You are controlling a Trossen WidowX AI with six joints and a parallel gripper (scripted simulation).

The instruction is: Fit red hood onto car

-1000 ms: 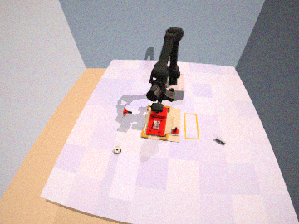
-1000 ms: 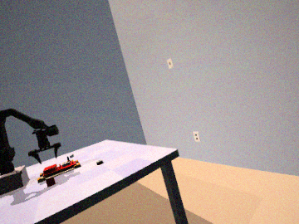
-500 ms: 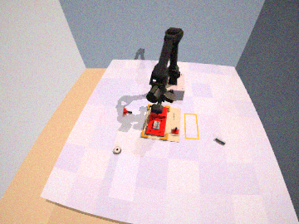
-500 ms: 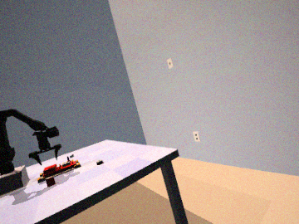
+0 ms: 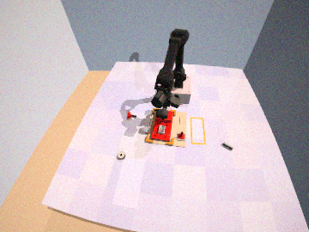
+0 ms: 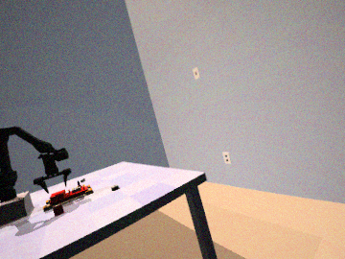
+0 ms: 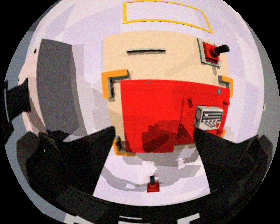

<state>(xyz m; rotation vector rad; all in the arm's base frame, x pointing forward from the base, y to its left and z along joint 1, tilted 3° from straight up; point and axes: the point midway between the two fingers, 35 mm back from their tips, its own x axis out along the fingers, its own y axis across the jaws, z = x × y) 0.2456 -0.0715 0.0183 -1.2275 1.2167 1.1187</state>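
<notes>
The red hood lies 3 cm below my gripper tip. Round my gripper tip: engine block (9 cm ahead, 4 cm below).
</notes>
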